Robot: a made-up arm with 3 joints. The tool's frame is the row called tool. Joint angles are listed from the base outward. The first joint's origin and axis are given. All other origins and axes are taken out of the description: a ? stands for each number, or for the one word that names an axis. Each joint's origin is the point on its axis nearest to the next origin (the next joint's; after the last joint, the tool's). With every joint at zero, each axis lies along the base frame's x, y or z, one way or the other. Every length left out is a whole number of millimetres.
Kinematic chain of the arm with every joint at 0, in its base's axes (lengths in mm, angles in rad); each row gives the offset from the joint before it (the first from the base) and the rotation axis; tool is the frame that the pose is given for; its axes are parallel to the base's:
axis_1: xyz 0 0 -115 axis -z
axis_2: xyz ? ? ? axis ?
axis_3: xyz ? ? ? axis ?
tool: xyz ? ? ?
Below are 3 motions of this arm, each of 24 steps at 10 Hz.
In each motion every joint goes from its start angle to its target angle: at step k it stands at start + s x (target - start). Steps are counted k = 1, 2, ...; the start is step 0. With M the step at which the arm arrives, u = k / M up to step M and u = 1 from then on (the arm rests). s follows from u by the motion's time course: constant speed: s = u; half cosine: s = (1 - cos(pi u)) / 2; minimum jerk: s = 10 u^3 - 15 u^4 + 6 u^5.
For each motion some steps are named. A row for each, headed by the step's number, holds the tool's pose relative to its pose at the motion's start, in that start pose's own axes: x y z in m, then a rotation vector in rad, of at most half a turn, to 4 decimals.
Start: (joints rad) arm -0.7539 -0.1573 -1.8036
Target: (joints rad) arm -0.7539 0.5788 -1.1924
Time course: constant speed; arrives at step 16
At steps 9, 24:
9: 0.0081 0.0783 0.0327 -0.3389 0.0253 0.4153
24: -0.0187 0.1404 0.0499 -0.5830 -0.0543 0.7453

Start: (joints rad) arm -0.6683 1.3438 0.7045
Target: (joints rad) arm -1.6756 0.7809 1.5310
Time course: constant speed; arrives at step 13
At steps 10, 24:
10: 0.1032 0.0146 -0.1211 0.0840 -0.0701 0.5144
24: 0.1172 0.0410 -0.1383 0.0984 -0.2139 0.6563

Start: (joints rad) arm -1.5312 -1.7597 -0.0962
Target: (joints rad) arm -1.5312 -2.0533 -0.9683
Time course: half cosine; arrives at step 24
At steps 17, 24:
17: 0.0083 -0.0226 -0.1350 0.6982 0.2174 -0.1042
24: 0.0018 -0.0161 -0.1670 0.8657 0.2611 -0.1538

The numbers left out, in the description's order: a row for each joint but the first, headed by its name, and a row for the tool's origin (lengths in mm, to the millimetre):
axis_2: xyz -94 -13 0, axis -y
axis_3: xyz 99 0 90, axis -x
tool: xyz 0 -141 83

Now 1 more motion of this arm.
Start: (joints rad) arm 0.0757 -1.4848 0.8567
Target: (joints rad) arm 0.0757 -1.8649 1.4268
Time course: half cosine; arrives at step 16
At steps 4, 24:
4: 0.0139 0.0119 0.0076 -0.0835 0.0347 0.0436
24: 0.0825 0.1079 0.0276 -0.5631 0.1603 0.3503

